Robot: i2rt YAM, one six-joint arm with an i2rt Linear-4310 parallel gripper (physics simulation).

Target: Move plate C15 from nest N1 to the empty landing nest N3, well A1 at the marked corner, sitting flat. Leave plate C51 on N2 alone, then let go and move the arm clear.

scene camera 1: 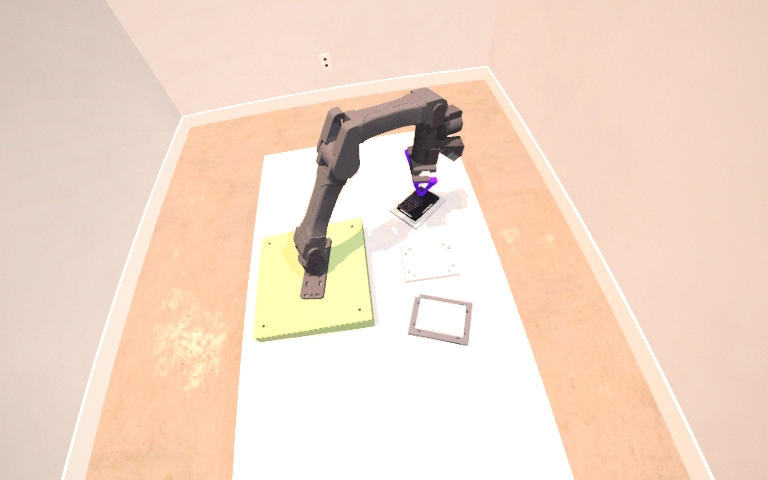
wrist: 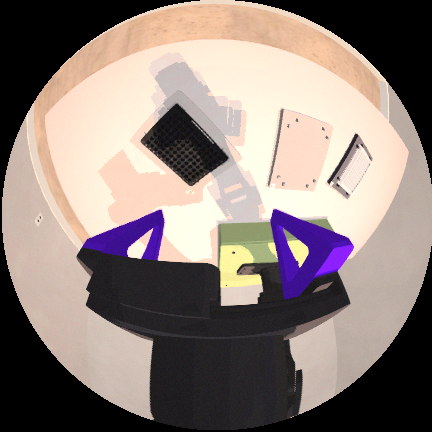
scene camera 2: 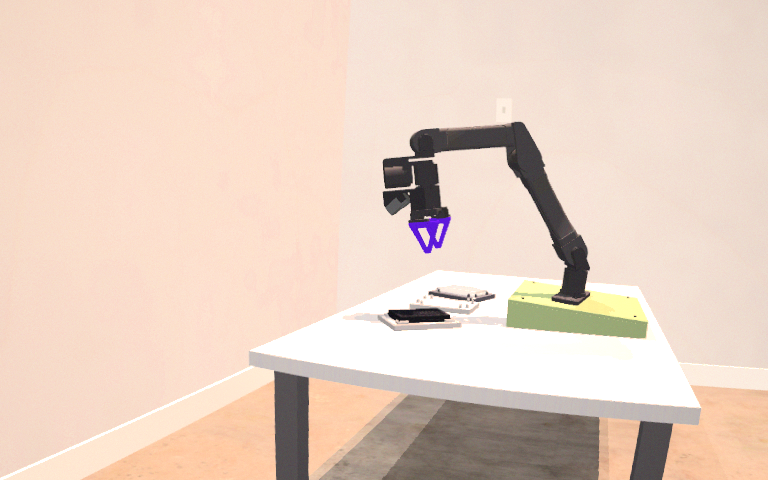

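A black well plate (scene camera 1: 416, 206) (scene camera 2: 419, 315) (wrist: 185, 145) sits on a light nest (scene camera 1: 403, 216) (scene camera 2: 424, 325) (wrist: 182, 98), turned at an angle on the table. A white plate (scene camera 1: 441, 318) (scene camera 2: 461, 292) (wrist: 355, 171) sits on a dark grey nest (scene camera 1: 440, 338). Between them lies an empty pale nest (scene camera 1: 430, 263) (scene camera 2: 447, 308) (wrist: 300, 150) with small corner pegs. No plate or nest labels are readable, nor is the A1 mark. My gripper (scene camera 1: 417, 183) (scene camera 2: 432, 249) (wrist: 217, 214) is open and empty, pointing down, well above the table near the black plate.
The arm's base stands on a yellow-green block (scene camera 1: 339, 294) (scene camera 2: 577, 322) (wrist: 250, 232) beside the nests. All stand on a white table (scene camera 1: 396, 407) (scene camera 2: 481, 362). The arm's shadow falls across the table around the black plate.
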